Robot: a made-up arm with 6 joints.
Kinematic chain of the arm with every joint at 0, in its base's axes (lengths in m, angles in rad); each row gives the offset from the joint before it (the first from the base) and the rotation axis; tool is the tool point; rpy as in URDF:
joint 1: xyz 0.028 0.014 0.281 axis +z
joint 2: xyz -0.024 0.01 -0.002 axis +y
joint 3: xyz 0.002 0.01 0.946 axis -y
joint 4: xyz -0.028 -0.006 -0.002 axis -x
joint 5: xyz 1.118 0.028 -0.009 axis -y
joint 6: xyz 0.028 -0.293 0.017 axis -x
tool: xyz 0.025 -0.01 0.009 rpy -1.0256 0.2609 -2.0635
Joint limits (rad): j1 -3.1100..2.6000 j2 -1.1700..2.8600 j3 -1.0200..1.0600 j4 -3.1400..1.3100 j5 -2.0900..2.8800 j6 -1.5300..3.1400
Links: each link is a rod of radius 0.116 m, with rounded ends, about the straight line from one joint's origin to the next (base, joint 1, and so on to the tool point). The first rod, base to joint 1, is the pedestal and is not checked.
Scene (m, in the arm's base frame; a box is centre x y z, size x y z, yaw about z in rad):
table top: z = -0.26
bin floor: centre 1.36 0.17 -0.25 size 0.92 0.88 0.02 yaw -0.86
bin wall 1: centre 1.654 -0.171 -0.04 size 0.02 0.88 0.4 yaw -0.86
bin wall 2: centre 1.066 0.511 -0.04 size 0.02 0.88 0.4 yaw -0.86
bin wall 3: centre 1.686 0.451 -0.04 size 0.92 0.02 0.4 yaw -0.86
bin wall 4: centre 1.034 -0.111 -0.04 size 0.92 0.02 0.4 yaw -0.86
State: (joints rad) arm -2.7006 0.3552 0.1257 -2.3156 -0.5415 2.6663
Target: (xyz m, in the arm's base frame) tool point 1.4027 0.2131 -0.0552
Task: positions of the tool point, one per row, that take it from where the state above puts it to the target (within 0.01 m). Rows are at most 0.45 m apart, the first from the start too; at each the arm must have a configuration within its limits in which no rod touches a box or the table.
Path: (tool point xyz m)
1: -0.8551 -1.0692 0.7062
2: -0.4963 -1.2830 0.6735
3: -0.0899 -1.3807 0.6408
4: 0.3273 -1.3533 0.6086
5: 0.7174 -1.2032 0.5765
6: 1.0451 -0.9443 0.5447
7: 1.2808 -0.6002 0.5132
8: 1.4036 -0.2023 0.4820
9: 1.4027 0.2132 0.4511
10: 1.4256 0.2124 0.1992
11: 1.4027 0.2131 -0.0552

